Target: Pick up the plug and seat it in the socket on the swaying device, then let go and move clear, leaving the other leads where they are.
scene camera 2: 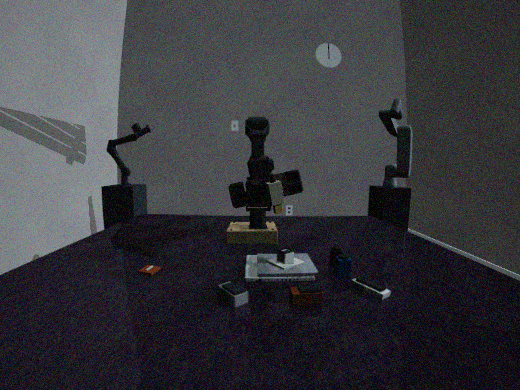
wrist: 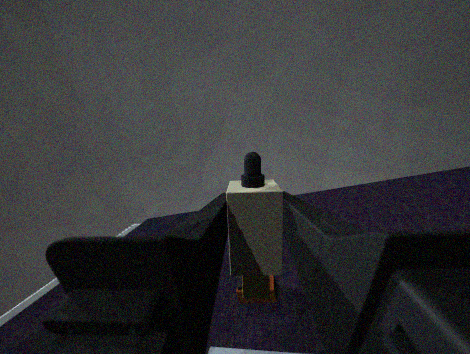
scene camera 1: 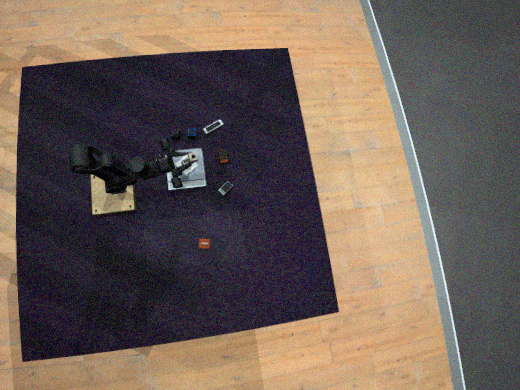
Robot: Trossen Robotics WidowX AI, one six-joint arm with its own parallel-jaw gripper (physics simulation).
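The plug, a cream block (scene camera 1: 193, 156) (scene camera 2: 274, 194) (wrist: 256, 230) with a black nub on top and a yellowish lower end, is upright in my gripper (scene camera 1: 191, 158) (scene camera 2: 275, 192) (wrist: 253, 198). The gripper is shut on its sides and holds it in the air. In scene camera 2 the swaying device shows as a small pale block with a dark top (scene camera 2: 286, 257) on a thin white plate, on a grey and white stack (scene camera 2: 252, 274). The plug is well above this block. The arm partly hides the device in scene camera 1. I cannot make out the other leads.
Around the stack stand a blue block (scene camera 1: 191, 133) (scene camera 2: 343, 266) with a black piece beside it, a white bar (scene camera 1: 213, 126) (scene camera 2: 371, 288), an orange-brown box (scene camera 1: 223, 157) (scene camera 2: 306, 296) and a grey box (scene camera 1: 225, 188) (scene camera 2: 240, 298). A flat orange piece (scene camera 1: 204, 243) (scene camera 2: 150, 270) lies farther off.
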